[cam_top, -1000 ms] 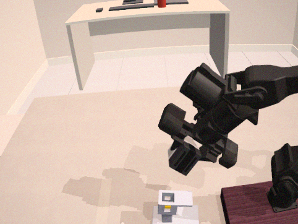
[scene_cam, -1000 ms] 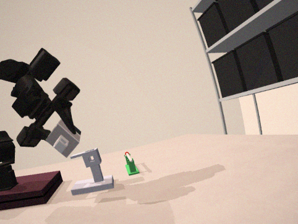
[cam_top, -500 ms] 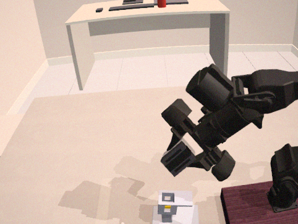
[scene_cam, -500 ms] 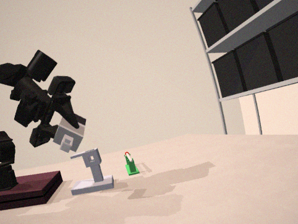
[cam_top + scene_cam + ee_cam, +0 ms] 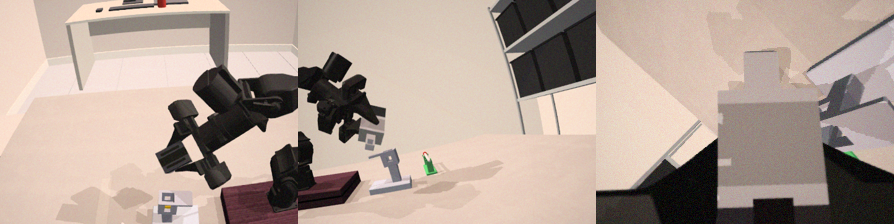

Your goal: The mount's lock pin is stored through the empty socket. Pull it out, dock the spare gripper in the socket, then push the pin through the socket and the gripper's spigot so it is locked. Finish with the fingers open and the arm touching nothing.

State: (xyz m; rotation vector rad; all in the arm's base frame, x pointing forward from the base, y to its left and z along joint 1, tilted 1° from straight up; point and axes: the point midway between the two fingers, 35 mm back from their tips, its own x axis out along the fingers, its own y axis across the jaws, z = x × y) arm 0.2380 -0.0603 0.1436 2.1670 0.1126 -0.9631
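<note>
Right now the grey mount is 10 cm below my gripper tip and 6 cm to the left of it. The rest, counted from my gripper tip: spare gripper (1 cm behind, 1 cm above); then green bracket (16 cm to the left, 13 cm below, 12 cm ahead).
</note>
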